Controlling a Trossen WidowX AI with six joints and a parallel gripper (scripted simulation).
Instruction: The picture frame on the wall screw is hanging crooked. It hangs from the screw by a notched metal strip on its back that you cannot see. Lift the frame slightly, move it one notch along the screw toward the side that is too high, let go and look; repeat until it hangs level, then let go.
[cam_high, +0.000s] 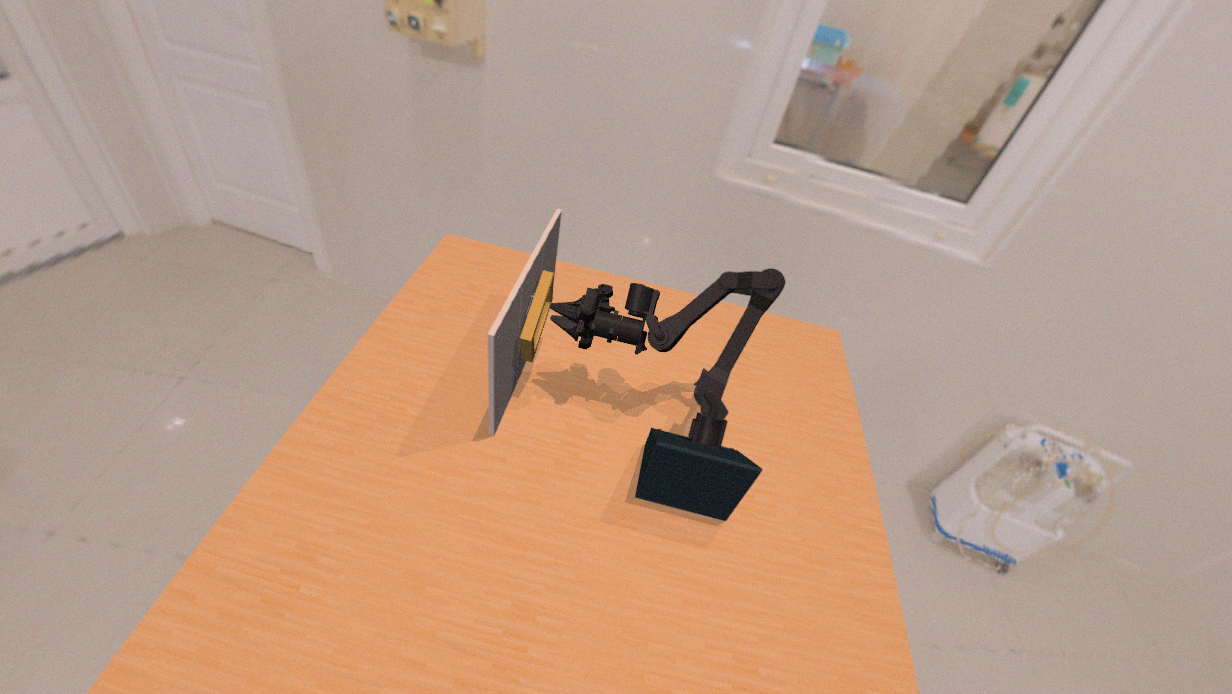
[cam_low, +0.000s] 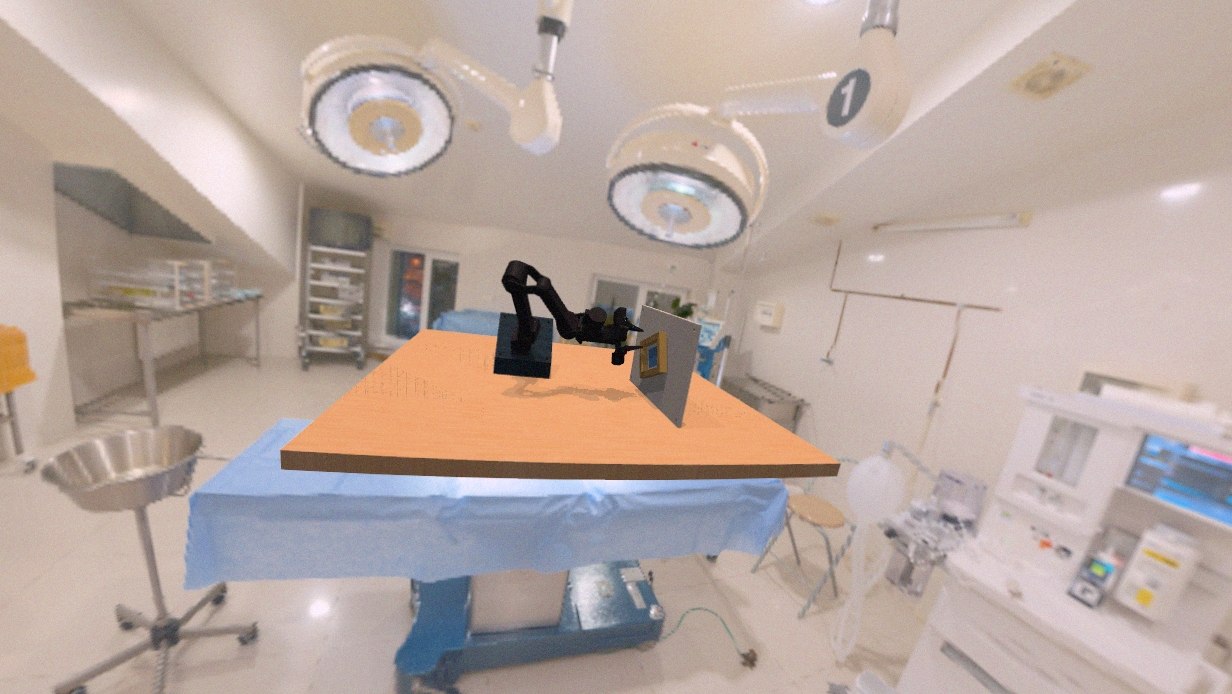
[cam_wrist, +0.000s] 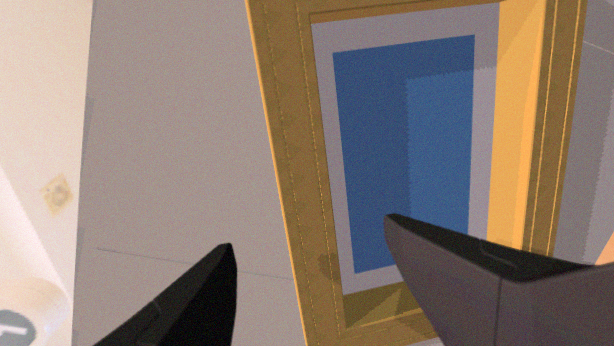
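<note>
Now: gripper tip 50 mm above the picture frame, 40 mm short of it and 20 mm to the left of it. From my gripper tip the other things lie so: grey wall panel 50 mm below, 50 mm ahead, 20 mm to the right.
</note>
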